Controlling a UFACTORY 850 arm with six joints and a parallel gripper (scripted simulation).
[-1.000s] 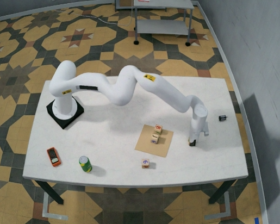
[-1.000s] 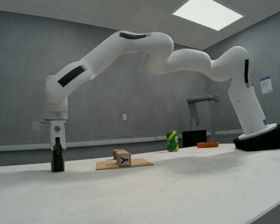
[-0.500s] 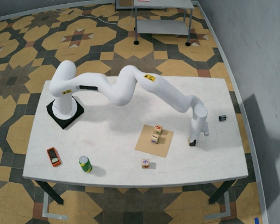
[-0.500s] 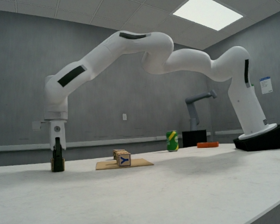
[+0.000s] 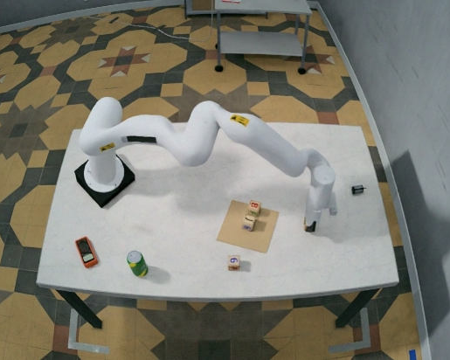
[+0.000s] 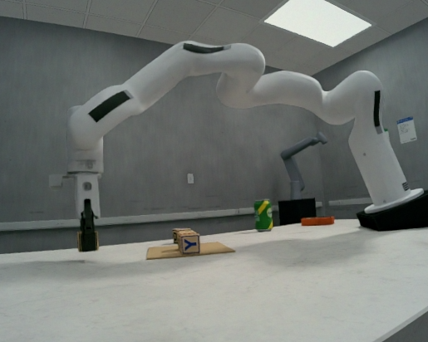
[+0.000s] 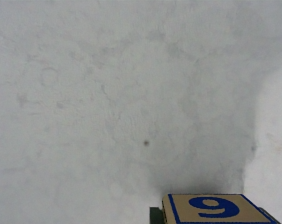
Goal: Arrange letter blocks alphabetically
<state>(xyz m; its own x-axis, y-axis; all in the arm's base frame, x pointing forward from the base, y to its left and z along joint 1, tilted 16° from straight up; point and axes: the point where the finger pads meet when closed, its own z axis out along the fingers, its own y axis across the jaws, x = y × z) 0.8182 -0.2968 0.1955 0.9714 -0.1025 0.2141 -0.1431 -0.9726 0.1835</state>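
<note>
My gripper is now 240 mm past the J block, 50 mm to the right of it and 20 mm above it. Round my hand: tan mat (240 mm behind, 50 mm to the left, 40 mm below); small black object (290 mm ahead, 150 mm to the left, 30 mm below); Q block (right at my hand).
</note>
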